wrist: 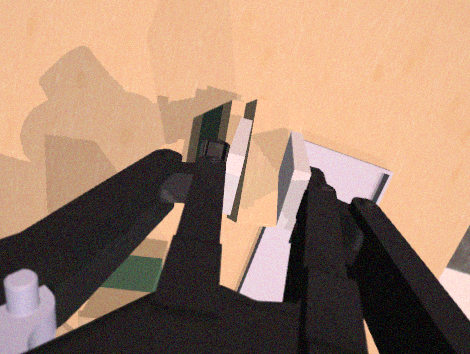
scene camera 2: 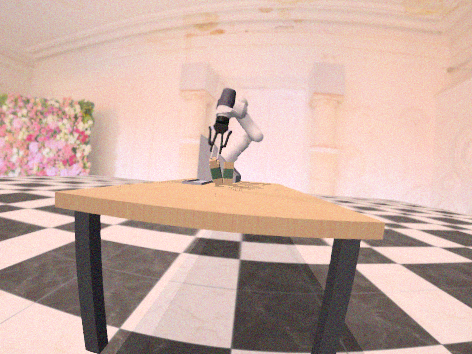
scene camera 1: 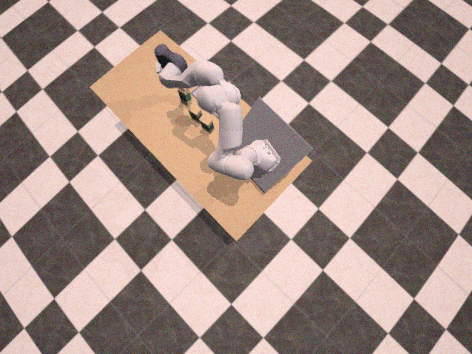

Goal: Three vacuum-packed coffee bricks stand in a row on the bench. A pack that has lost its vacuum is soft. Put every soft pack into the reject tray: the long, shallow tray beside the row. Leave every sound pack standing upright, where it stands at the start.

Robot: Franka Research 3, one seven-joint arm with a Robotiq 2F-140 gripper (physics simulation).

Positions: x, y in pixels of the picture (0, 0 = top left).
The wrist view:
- my gripper: 265, 147
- shallow reject tray: 266, 282
